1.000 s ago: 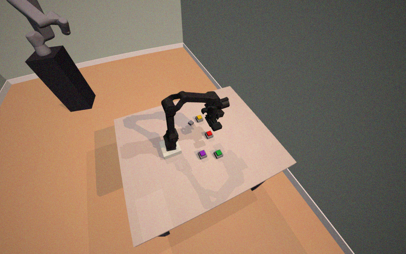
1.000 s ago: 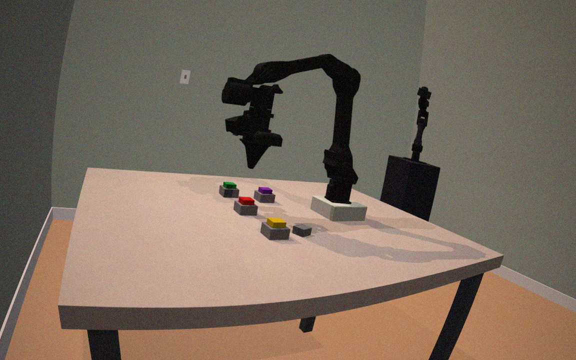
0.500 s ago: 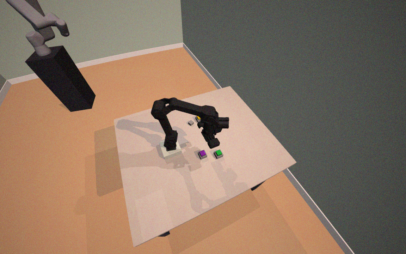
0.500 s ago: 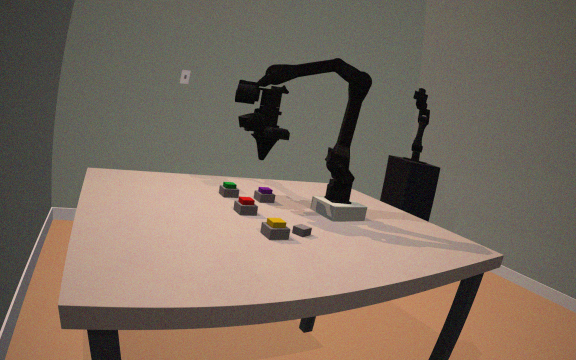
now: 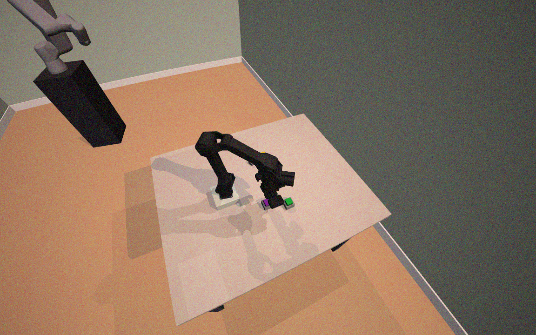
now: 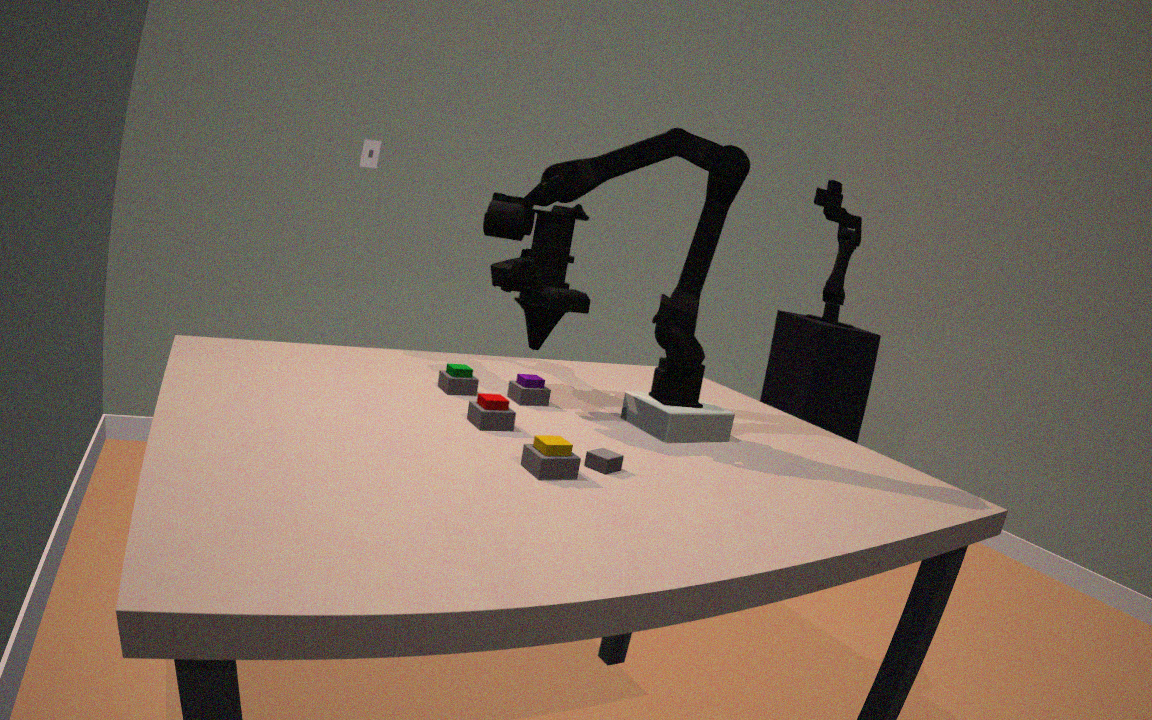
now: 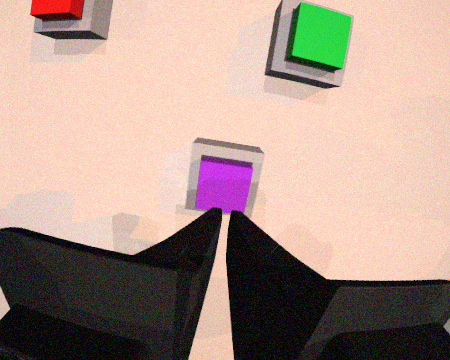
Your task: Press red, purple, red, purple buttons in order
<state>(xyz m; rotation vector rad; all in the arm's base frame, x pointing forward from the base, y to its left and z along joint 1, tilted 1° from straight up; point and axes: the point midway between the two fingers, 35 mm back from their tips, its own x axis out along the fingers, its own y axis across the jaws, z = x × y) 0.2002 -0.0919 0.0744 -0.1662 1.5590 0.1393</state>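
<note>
Right now my gripper tip is 5 cm above the purple button. The rest, counted from my gripper tip: small grey block (3 cm behind, 29 cm to the left, 7 cm below); green button (10 cm ahead, 2 cm to the right, 5 cm below); red button (8 cm ahead, 15 cm to the left, 5 cm below).
</note>
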